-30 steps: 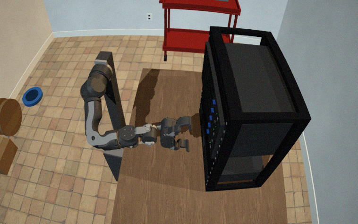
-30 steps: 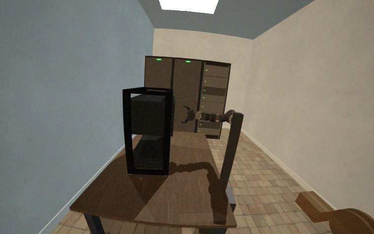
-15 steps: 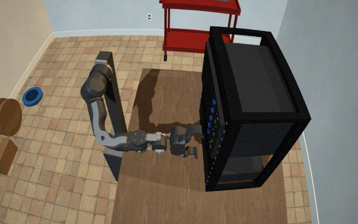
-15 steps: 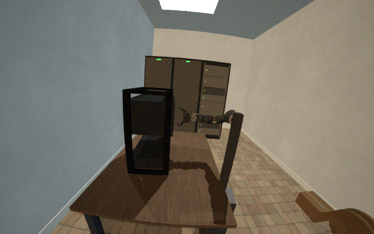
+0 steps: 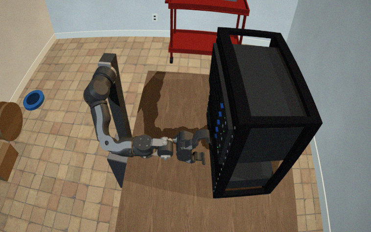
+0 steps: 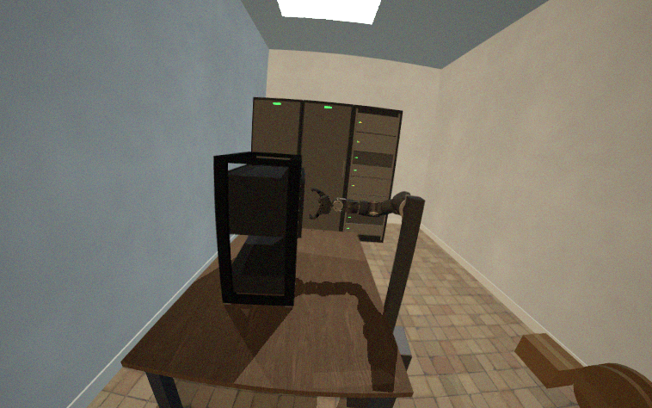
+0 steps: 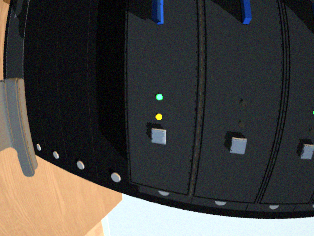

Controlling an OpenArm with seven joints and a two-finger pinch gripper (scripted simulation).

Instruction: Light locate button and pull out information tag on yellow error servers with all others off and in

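The grey locate button lies 30 mm ahead of my hand and 10 mm below it. Also, from my hand: information tag (50 mm ahead, 70 mm to the left, 10 mm below).
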